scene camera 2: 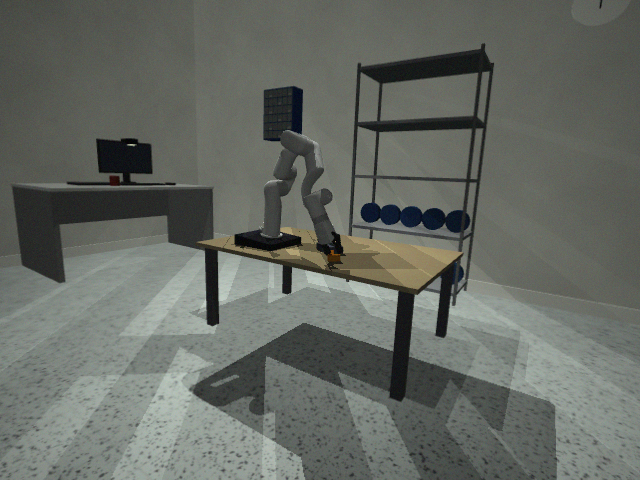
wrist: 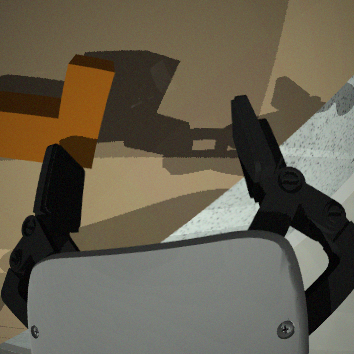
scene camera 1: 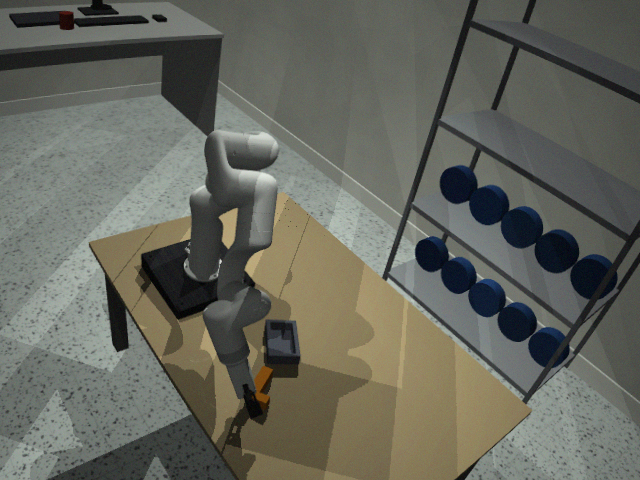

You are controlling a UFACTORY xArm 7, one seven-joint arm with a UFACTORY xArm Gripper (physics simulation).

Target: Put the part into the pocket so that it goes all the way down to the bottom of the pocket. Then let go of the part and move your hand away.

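Places are measured from the arm's base along level axes (x ahead, y left, z up), in centimetres.
Where they show: gripper, fingertip midpoint: (scene camera 2: 334,253) (wrist: 144,135) (scene camera 1: 253,403); arm's base, origin of the base link: (scene camera 2: 271,235) (scene camera 1: 203,267).
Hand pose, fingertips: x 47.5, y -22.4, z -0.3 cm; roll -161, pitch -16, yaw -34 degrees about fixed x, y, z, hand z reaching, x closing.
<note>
Each offset is from my fingertips to the top centre of the thing. Level surfaces: height alone.
The part, an orange L-shaped block @(dx -3.0, dy +7.1, dz -1.0 cm) (scene camera 1: 264,379) (scene camera 2: 334,257) (wrist: 86,100), lies on the table, outside the pocket. The pocket is in a dark blue-grey rectangular block @(dx -11.4, dy +22.3, dz -0.8 cm) (scene camera 1: 282,360) in scene camera 1, just beyond the part on the robot base's side. My gripper (scene camera 1: 253,408) (wrist: 144,135) is wide open and empty, low over the table beside the part. In the wrist view the left finger's tip overlaps the lower edge of the part's short leg, and the right finger stands well off to the right. Whether that finger touches the part I cannot tell.
The wooden table @(dz -4.4 cm) (scene camera 1: 439,408) (scene camera 2: 392,250) carries the arm on its black base plate (scene camera 1: 178,304) (scene camera 2: 258,244). The table's edge and the floor show at the right of the wrist view. A shelf rack (scene camera 1: 439,111) (scene camera 2: 354,139) and a desk (scene camera 1: 191,77) (scene camera 2: 36,217) stand apart.
</note>
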